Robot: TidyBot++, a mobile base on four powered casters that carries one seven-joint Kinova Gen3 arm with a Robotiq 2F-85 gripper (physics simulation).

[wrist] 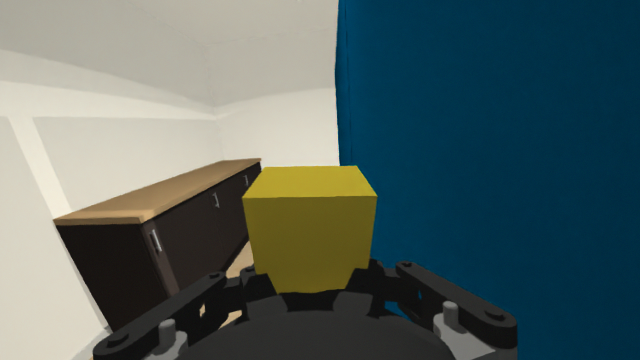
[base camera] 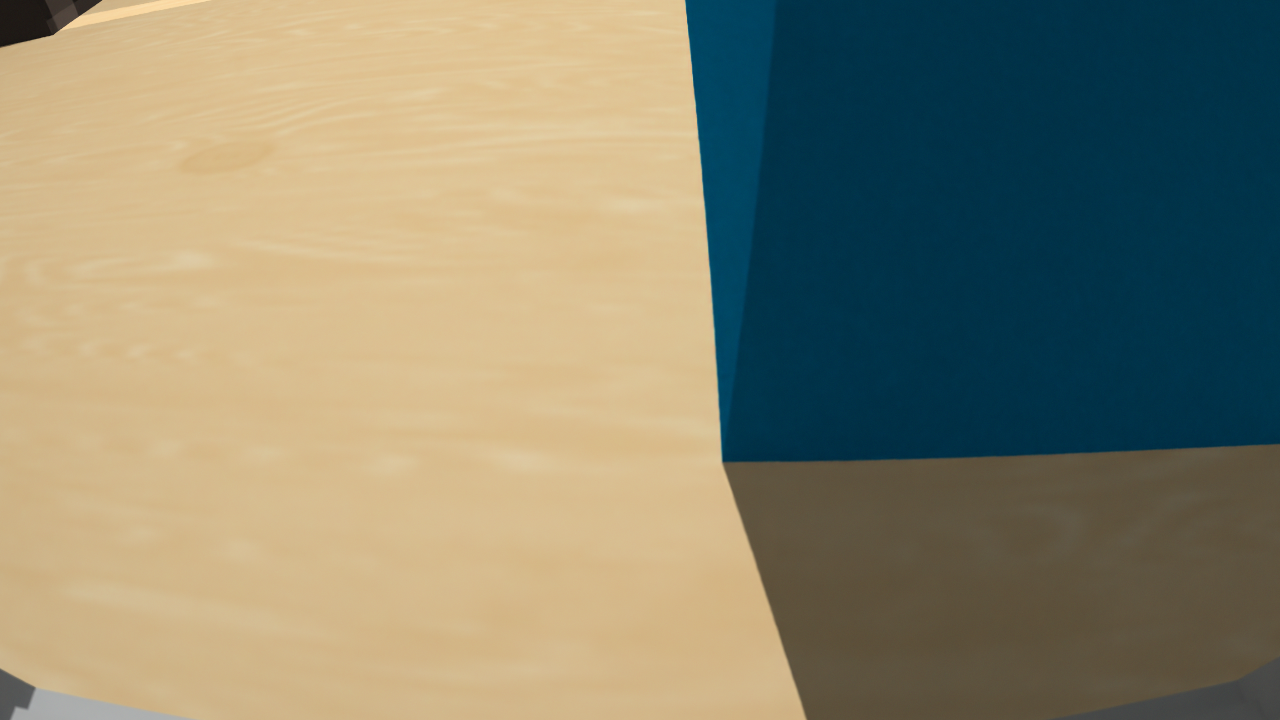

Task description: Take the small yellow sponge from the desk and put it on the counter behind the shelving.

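Places are measured from the arm's base along level axes (x ahead, y left, z up), in metres.
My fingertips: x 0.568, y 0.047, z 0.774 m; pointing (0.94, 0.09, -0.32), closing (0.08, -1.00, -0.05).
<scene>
For each thing: its top centre in the pictures, then the offset to it from my fingertips. "spot": a spot on its surface instead. Level surfaces: height alone.
- yellow sponge, centre of its top: [wrist: 304, 168] dx -0.023, dy -0.004, dz +0.082 m
- counter, height of its surface: dz -0.260 m
- wooden floor, height of its surface: dz -1.170 m
- dark cabinet corner, a spot on its surface: [base camera: 35, 16] spot: dx +0.686, dy +1.075, dz -1.127 m
My gripper [wrist: 313, 259] is shut on the yellow sponge [wrist: 312, 230], a block held upright between the fingers in the middle of the wrist view. The counter [wrist: 165, 192], with a light wooden top and dark cabinets below, runs away at the left of the wrist view, beyond the sponge and apart from it. The blue shelving [base camera: 1011, 223] [wrist: 490, 150] stands close on the right in both views, with a plain flat panel facing me. The desk does not show in either view.
The wooden floor [base camera: 375, 358] runs along the left of the shelving, which casts a shadow at lower right of the base view. A dark cabinet corner [base camera: 35, 16] shows at the base view's top left. White walls [wrist: 280, 120] stand behind and left of the counter.
</scene>
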